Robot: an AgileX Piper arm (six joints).
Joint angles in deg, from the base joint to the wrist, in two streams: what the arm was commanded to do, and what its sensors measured. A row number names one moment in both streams.
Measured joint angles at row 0:
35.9 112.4 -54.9 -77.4 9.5 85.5
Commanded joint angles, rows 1 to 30:
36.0 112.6 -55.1 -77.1 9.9 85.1
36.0 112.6 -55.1 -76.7 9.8 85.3
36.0 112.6 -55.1 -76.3 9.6 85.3
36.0 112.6 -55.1 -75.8 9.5 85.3
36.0 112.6 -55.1 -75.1 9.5 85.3
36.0 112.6 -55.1 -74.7 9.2 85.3
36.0 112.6 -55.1 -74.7 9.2 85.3
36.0 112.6 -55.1 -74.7 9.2 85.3
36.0 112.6 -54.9 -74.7 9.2 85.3
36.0 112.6 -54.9 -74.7 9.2 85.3
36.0 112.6 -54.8 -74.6 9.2 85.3
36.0 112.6 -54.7 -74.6 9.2 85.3
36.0 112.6 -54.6 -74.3 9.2 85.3
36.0 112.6 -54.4 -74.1 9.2 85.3
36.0 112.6 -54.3 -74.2 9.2 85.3
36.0 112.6 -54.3 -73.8 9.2 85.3
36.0 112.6 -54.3 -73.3 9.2 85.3
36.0 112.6 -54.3 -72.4 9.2 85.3
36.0 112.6 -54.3 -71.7 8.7 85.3
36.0 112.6 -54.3 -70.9 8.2 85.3
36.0 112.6 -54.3 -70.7 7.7 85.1
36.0 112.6 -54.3 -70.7 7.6 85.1
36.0 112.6 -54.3 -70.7 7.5 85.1
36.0 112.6 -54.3 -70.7 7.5 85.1
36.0 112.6 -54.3 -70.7 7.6 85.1
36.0 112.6 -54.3 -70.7 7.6 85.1
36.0 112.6 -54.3 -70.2 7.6 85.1
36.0 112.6 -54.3 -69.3 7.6 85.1
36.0 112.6 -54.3 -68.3 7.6 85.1
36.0 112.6 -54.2 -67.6 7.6 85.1
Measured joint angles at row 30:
35.9 112.4 -54.8 -70.7 8.2 85.0
